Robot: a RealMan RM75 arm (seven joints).
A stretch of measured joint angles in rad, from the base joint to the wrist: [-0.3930 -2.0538 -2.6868 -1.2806 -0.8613 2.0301 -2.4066]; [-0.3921 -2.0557 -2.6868 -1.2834 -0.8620 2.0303 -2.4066]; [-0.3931 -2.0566 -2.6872 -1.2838 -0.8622 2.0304 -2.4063]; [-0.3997 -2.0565 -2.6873 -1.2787 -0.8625 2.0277 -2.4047]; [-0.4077 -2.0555 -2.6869 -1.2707 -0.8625 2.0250 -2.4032]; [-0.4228 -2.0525 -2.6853 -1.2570 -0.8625 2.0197 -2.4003]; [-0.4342 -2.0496 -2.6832 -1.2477 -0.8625 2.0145 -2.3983]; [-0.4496 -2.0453 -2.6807 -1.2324 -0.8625 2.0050 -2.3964]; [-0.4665 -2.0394 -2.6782 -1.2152 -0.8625 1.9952 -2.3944]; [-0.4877 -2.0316 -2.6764 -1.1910 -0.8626 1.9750 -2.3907]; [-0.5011 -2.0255 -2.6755 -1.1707 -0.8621 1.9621 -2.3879]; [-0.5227 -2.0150 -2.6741 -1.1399 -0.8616 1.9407 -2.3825]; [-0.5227 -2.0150 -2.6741 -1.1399 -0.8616 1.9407 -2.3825]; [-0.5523 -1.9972 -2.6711 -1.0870 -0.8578 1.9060 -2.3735]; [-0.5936 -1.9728 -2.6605 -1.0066 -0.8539 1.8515 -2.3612]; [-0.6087 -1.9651 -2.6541 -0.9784 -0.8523 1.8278 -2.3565]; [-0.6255 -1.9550 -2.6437 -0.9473 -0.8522 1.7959 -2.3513]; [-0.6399 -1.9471 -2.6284 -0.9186 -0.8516 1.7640 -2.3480]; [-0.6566 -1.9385 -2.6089 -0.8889 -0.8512 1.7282 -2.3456]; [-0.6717 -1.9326 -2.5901 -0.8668 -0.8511 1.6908 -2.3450]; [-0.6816 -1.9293 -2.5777 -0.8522 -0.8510 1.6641 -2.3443]
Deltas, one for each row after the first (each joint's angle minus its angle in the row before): [0.0009 -0.0019 0.0000 -0.0028 -0.0007 0.0002 0.0000]; [-0.0010 -0.0009 -0.0004 -0.0004 -0.0002 0.0001 0.0003]; [-0.0066 0.0001 -0.0001 0.0051 -0.0003 -0.0027 0.0016]; [-0.0080 0.0010 0.0004 0.0080 0.0000 -0.0027 0.0015]; [-0.0151 0.0030 0.0016 0.0137 0.0000 -0.0053 0.0029]; [-0.0114 0.0029 0.0021 0.0093 0.0000 -0.0052 0.0020]; [-0.0154 0.0043 0.0025 0.0153 0.0000 -0.0095 0.0019]; [-0.0169 0.0059 0.0025 0.0172 0.0000 -0.0098 0.0020]; [-0.0212 0.0078 0.0018 0.0242 -0.0001 -0.0202 0.0037]; [-0.0134 0.0061 0.0009 0.0203 0.0005 -0.0129 0.0028]; [-0.0216 0.0105 0.0014 0.0308 0.0005 -0.0214 0.0054]; [0.0000 0.0000 0.0000 0.0000 0.0000 0.0000 0.0000]; [-0.0296 0.0178 0.0030 0.0529 0.0038 -0.0347 0.0090]; [-0.0413 0.0244 0.0106 0.0804 0.0039 -0.0545 0.0123]; [-0.0151 0.0077 0.0064 0.0282 0.0016 -0.0237 0.0047]; [-0.0168 0.0101 0.0104 0.0311 0.0001 -0.0319 0.0052]; [-0.0144 0.0079 0.0153 0.0287 0.0006 -0.0319 0.0033]; [-0.0167 0.0086 0.0195 0.0297 0.0004 -0.0358 0.0024]; [-0.0151 0.0059 0.0188 0.0221 0.0001 -0.0374 0.0006]; [-0.0099 0.0033 0.0124 0.0146 0.0001 -0.0267 0.0007]
